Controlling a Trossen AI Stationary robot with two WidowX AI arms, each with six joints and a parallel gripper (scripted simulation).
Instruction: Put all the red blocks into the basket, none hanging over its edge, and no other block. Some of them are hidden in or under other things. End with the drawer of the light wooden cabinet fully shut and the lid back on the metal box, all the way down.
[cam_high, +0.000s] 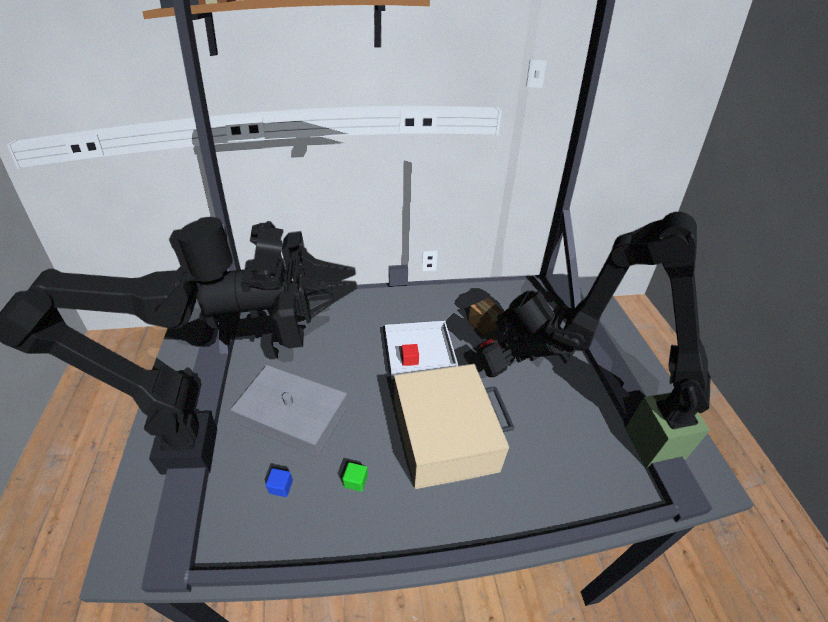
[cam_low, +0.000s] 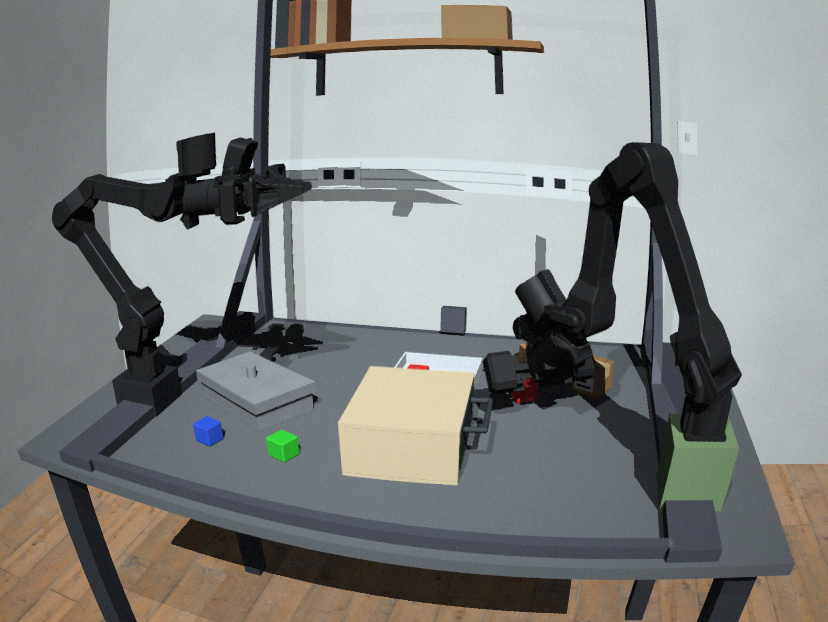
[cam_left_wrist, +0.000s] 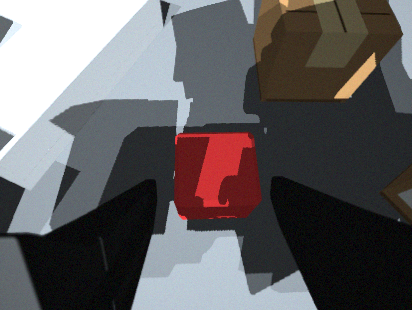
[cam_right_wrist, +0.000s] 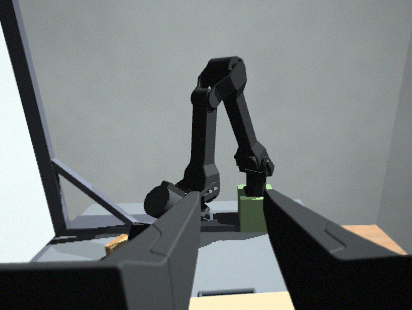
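My left hand is 18 cm to the left of the white basket, 4 cm past it and 4 cm above it. From my left hand the other things lie so: grey lid 44 cm to the right, 15 cm ahead; drawer 19 cm ahead, 12 cm to the right, 2 cm below; light wooden cabinet 19 cm ahead, 15 cm to the right, 1 cm below.
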